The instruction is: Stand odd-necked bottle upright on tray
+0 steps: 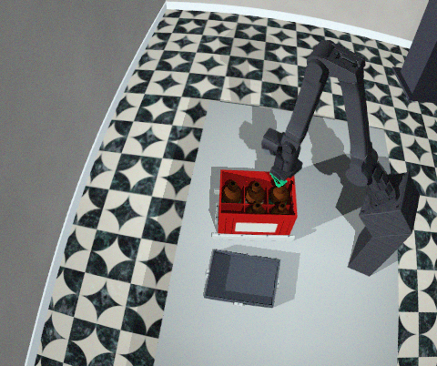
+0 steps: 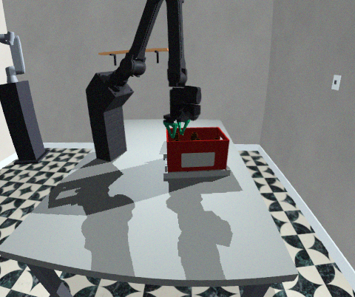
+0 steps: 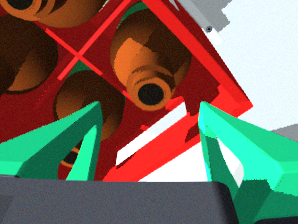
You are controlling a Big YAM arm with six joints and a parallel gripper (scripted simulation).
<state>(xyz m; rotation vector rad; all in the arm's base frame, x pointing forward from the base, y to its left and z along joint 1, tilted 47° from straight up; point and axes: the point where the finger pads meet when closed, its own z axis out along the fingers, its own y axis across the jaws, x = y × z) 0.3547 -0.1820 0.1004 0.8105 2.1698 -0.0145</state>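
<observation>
My hand is 90 mm short of the glass bottle and 100 mm above it. From my hand the other things lie so: crate 90 mm ahead, 40 mm to the left, 110 mm below; then dark grey tray 150 mm ahead, 310 mm to the left, 180 mm below.
</observation>
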